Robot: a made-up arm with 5 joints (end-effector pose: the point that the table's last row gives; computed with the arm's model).
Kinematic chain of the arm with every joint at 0, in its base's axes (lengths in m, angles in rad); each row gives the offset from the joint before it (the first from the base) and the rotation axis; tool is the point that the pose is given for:
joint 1: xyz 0 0 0.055 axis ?
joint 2: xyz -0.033 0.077 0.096 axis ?
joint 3: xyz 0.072 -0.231 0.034 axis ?
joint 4: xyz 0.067 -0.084 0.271 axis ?
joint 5: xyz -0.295 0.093 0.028 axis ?
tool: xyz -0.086 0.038 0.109
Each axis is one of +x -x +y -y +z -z.
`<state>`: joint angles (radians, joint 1 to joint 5).
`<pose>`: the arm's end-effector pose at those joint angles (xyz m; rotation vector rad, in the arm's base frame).
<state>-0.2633 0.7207 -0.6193 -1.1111 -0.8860</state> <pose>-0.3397 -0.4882 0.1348 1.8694 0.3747 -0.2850</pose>
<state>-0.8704 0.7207 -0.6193 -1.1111 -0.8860</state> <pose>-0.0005 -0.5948 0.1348 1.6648 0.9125 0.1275</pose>
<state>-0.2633 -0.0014 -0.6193 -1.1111 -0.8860</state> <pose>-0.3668 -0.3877 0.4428 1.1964 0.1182 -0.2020</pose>
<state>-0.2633 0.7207 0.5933 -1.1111 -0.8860</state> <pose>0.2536 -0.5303 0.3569 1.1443 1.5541 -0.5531</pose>
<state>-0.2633 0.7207 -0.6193 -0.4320 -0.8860</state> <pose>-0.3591 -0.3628 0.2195 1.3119 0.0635 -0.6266</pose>
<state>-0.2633 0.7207 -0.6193 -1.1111 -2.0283</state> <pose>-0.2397 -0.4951 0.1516 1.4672 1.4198 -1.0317</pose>
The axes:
joint 1: -z
joint 2: +x
joint 3: +y
joint 4: -x
joint 5: +z

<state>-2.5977 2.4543 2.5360 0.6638 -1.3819</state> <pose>-0.4037 0.0281 0.1482 0.2664 -0.5282 -2.2597</pose>
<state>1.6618 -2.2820 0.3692 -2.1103 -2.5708</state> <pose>0.6605 -0.0790 0.2882 0.0653 0.3052 1.7368</pose>
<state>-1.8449 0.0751 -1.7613 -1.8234 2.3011</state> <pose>0.3846 -0.0572 -0.0889 -0.8749 1.3360 -0.0897</pose>
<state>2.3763 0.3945 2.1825 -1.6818 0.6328</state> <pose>-0.6233 -0.0604 0.0736 -1.9927 0.9486 1.4162</pose>
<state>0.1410 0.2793 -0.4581 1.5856 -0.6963</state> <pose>-0.2544 -0.0607 0.0983 -1.2173 -0.6688 -1.1005</pose>
